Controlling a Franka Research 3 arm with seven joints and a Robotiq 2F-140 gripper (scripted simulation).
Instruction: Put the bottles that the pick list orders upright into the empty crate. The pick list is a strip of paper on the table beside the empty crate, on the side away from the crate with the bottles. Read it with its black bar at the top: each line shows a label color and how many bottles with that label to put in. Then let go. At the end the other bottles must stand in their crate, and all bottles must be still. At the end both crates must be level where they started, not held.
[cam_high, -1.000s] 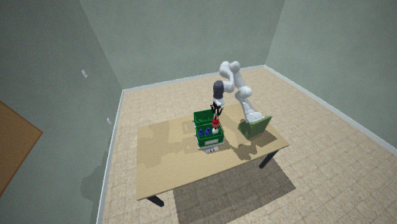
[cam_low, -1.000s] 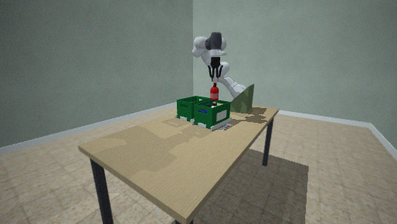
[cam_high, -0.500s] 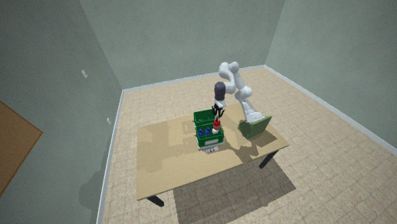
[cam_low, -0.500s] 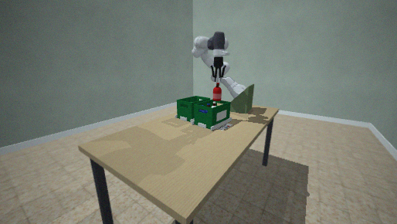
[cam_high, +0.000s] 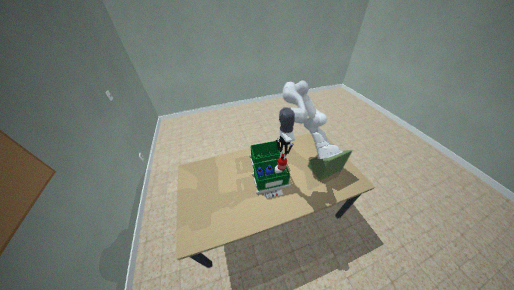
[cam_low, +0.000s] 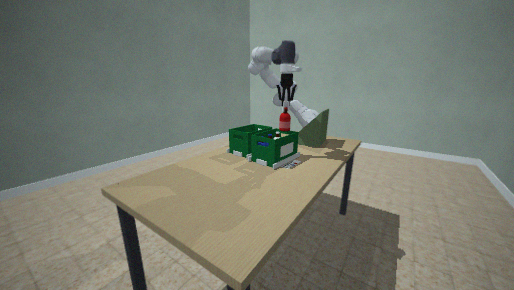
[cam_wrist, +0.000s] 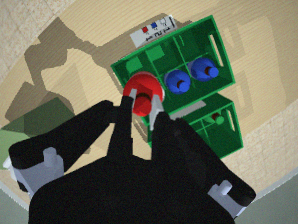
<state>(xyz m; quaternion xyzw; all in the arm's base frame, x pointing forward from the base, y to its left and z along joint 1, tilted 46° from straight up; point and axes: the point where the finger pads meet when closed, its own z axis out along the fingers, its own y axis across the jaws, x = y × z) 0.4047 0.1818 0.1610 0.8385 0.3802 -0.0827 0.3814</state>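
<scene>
My hand is 80 mm above the red-labelled bottle. The rest, counted from my hand: blue-capped bottle: 260 mm below, 80 mm ahead, 60 mm to the right; then white-capped bottle: 260 mm below, 60 mm to the right; then green-capped bottle: 260 mm below, 210 mm to the right, 140 mm ahead.
</scene>
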